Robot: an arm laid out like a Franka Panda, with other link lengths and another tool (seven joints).
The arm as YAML. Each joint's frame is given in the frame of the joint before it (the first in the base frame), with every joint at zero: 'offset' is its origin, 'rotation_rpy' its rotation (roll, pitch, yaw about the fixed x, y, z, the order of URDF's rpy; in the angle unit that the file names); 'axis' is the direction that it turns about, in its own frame. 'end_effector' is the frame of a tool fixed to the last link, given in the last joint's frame.
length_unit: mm
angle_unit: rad
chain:
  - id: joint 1
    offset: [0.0, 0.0, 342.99]
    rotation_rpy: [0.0, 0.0, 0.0]
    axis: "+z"
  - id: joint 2
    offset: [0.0, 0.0, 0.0]
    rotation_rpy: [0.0, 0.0, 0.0]
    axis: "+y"
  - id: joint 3
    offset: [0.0, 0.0, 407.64]
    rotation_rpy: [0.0, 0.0, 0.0]
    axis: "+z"
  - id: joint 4
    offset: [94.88, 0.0, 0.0]
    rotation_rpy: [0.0, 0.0, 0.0]
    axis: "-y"
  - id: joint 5
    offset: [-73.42, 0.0, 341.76]
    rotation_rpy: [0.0, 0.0, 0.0]
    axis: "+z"
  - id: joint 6
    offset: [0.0, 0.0, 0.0]
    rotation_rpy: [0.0, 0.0, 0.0]
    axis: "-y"
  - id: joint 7
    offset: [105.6, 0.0, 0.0]
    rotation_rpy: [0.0, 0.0, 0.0]
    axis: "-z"
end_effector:
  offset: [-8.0, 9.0, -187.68]
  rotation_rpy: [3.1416, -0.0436, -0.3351]
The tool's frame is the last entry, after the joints.
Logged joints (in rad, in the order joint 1, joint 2, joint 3, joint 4, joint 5, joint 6, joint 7), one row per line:
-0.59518, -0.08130, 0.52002, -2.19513, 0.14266, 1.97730, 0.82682
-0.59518, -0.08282, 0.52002, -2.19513, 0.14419, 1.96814, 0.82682
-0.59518, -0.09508, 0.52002, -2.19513, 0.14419, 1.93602, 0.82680
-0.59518, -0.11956, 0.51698, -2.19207, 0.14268, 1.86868, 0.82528
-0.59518, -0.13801, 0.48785, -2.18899, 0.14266, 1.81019, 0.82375
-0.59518, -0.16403, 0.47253, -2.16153, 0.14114, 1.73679, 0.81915
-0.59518, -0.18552, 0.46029, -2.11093, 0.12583, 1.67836, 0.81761
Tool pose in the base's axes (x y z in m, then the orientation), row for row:
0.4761, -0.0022, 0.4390, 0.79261, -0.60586, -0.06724, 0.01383
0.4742, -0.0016, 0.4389, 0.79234, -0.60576, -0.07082, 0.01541
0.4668, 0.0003, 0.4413, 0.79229, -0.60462, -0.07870, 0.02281
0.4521, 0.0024, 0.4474, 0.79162, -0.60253, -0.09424, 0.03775
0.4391, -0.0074, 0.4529, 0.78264, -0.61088, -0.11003, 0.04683
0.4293, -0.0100, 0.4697, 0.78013, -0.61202, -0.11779, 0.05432
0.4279, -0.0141, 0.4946, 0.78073, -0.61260, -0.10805, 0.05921
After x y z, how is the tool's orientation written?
As a quaternion, x y z w.
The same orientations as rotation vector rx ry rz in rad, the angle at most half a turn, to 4 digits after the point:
2.4684, -1.8868, -0.2094
2.4651, -1.8846, -0.2203
2.4535, -1.8724, -0.2437
2.4289, -1.8487, -0.2892
2.3880, -1.8639, -0.3357
2.3696, -1.8589, -0.3578
2.3644, -1.8552, -0.3272

